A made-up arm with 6 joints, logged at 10 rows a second.
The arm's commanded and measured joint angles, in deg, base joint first. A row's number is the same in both.
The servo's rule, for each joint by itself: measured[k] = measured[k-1] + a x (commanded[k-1-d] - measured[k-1]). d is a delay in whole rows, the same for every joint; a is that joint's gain. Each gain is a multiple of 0.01, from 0.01 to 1. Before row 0 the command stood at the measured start. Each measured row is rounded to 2 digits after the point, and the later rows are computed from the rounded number. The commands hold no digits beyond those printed.
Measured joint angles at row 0:
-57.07, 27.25, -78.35, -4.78, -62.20, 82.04
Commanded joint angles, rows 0 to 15:
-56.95, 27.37, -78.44, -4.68, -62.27, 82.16
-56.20, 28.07, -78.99, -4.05, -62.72, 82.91
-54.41, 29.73, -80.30, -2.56, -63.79, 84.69
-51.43, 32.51, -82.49, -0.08, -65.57, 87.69
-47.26, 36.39, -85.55, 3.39, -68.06, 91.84
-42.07, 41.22, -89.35, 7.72, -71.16, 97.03
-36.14, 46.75, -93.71, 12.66, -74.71, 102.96
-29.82, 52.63, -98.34, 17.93, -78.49, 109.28
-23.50, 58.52, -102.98, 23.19, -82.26, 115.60
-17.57, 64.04, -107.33, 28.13, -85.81, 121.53
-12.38, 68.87, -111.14, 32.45, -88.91, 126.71
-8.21, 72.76, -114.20, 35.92, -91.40, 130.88
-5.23, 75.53, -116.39, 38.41, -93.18, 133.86
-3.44, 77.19, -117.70, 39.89, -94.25, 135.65
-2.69, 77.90, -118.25, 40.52, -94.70, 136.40
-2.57, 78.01, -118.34, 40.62, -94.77, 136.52
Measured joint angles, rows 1 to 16:
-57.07, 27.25, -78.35, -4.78, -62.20, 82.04
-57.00, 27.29, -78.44, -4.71, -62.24, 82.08
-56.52, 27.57, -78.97, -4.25, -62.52, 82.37
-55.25, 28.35, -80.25, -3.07, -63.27, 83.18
-52.96, 29.85, -82.40, -0.98, -64.63, 84.76
-49.54, 32.20, -85.42, 2.08, -66.65, 87.24
-45.06, 35.45, -89.19, 6.03, -69.31, 90.67
-39.71, 39.52, -93.53, 10.67, -72.50, 94.97
-33.78, 44.24, -98.15, 15.75, -76.03, 99.98
-27.61, 49.38, -102.79, 20.96, -79.71, 105.45
-21.59, 54.66, -107.15, 25.98, -83.31, 111.08
-16.06, 59.78, -110.98, 30.51, -86.61, 116.55
-11.35, 64.45, -114.07, 34.30, -89.44, 121.57
-7.68, 68.44, -116.30, 37.18, -91.65, 125.87
-5.14, 71.59, -117.64, 39.08, -93.18, 129.29
-3.67, 73.86, -118.23, 40.09, -94.08, 131.78
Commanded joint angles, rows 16 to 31:
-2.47, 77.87, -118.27, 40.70, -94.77, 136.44
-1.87, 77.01, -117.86, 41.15, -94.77, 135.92
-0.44, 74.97, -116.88, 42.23, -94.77, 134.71
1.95, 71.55, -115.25, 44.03, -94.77, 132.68
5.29, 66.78, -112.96, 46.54, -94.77, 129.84
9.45, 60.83, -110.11, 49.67, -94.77, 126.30
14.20, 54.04, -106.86, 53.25, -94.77, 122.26
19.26, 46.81, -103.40, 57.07, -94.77, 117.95
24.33, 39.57, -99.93, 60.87, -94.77, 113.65
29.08, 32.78, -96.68, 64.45, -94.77, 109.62
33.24, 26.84, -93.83, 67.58, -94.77, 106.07
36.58, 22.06, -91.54, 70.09, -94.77, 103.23
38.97, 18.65, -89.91, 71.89, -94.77, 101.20
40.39, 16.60, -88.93, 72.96, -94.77, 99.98
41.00, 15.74, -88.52, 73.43, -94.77, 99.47
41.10, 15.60, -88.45, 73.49, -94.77, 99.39
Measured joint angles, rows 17 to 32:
-3.01, 75.35, -118.34, 40.46, -94.49, 133.44
-2.69, 76.26, -118.27, 40.63, -94.66, 134.49
-2.20, 76.53, -117.88, 40.99, -94.72, 134.99
-1.14, 75.97, -116.92, 41.86, -94.75, 134.89
0.71, 74.38, -115.32, 43.38, -94.76, 134.12
3.46, 71.64, -113.05, 45.59, -94.77, 132.62
7.05, 67.75, -110.23, 48.45, -94.77, 130.41
11.34, 62.81, -106.99, 51.81, -94.77, 127.56
16.09, 57.05, -103.54, 55.49, -94.77, 124.20
21.03, 50.76, -100.07, 59.26, -94.77, 120.51
25.86, 44.29, -96.82, 62.89, -94.77, 116.70
30.29, 38.01, -93.95, 66.17, -94.77, 112.98
34.06, 32.27, -91.64, 68.91, -94.77, 109.57
37.01, 27.37, -89.98, 71.00, -94.77, 106.64
39.04, 23.49, -88.97, 72.37, -94.77, 104.31
40.22, 20.70, -88.54, 73.11, -94.77, 102.62

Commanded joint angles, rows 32 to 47:
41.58, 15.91, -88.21, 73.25, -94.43, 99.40
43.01, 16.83, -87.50, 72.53, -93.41, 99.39
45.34, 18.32, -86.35, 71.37, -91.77, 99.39
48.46, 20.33, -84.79, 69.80, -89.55, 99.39
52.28, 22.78, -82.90, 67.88, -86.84, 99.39
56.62, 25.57, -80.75, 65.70, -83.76, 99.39
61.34, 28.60, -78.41, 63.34, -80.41, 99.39
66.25, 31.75, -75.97, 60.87, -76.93, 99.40
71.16, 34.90, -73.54, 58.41, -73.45, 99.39
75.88, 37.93, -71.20, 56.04, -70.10, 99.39
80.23, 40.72, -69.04, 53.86, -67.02, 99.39
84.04, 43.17, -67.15, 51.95, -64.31, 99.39
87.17, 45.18, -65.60, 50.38, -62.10, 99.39
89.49, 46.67, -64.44, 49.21, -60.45, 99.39
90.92, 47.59, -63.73, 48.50, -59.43, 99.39
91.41, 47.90, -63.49, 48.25, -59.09, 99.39
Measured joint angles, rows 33 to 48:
40.75, 18.86, -88.45, 73.38, -94.77, 101.49
41.25, 17.80, -88.22, 73.29, -94.57, 100.76
42.31, 17.45, -87.53, 72.76, -93.89, 100.28
44.13, 17.76, -86.40, 71.79, -92.64, 99.97
46.73, 18.69, -84.85, 70.40, -90.82, 99.77
50.06, 20.16, -82.98, 68.64, -88.47, 99.64
54.00, 22.11, -80.84, 66.58, -85.69, 99.55
58.40, 24.45, -78.51, 64.31, -82.57, 99.49
63.11, 27.08, -76.07, 61.90, -79.24, 99.46
67.94, 29.90, -73.64, 59.46, -75.82, 99.44
72.70, 32.79, -71.30, 57.07, -72.45, 99.42
77.22, 35.64, -69.13, 54.82, -69.25, 99.41
81.31, 38.35, -67.23, 52.81, -66.34, 99.40
84.83, 40.81, -65.67, 51.11, -63.84, 99.40
87.63, 42.92, -64.49, 49.78, -61.84, 99.40
89.60, 44.60, -63.76, 48.88, -60.42, 99.40

